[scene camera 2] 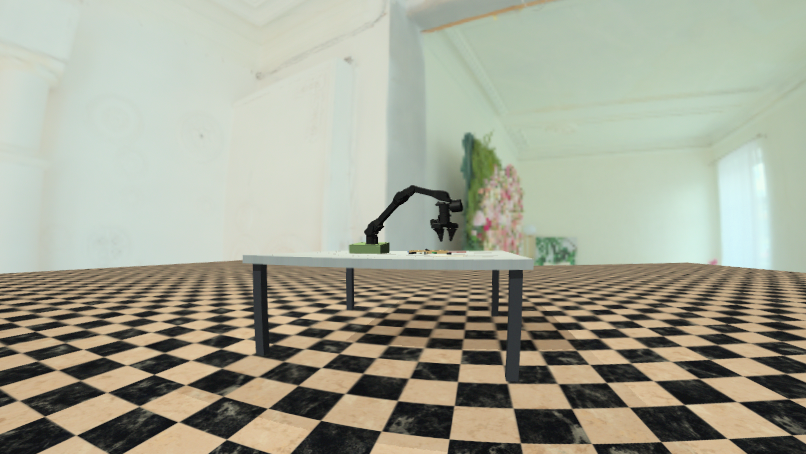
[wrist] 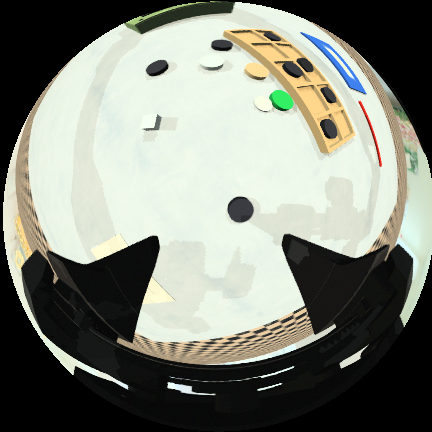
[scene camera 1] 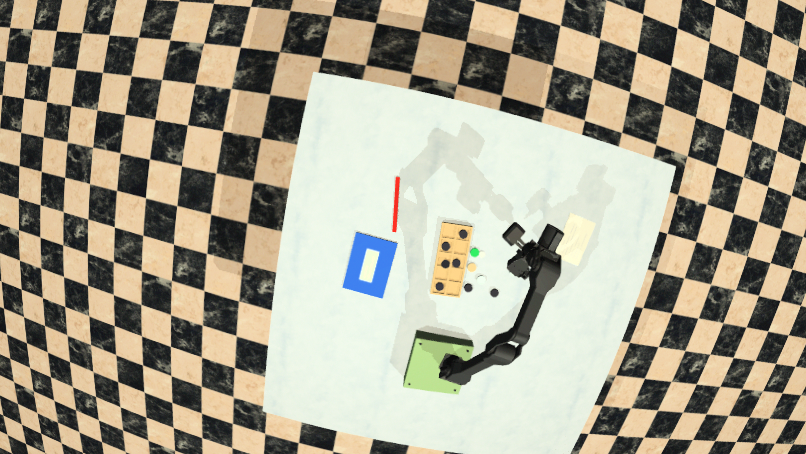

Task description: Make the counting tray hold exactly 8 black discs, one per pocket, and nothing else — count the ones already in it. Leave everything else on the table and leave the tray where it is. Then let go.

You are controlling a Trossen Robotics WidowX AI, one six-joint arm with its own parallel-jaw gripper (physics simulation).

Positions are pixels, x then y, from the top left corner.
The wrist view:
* my gripper: 221, 241
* tan counting tray: 305, 90
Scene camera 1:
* my gripper: 523, 241
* tan counting tray: 452, 278
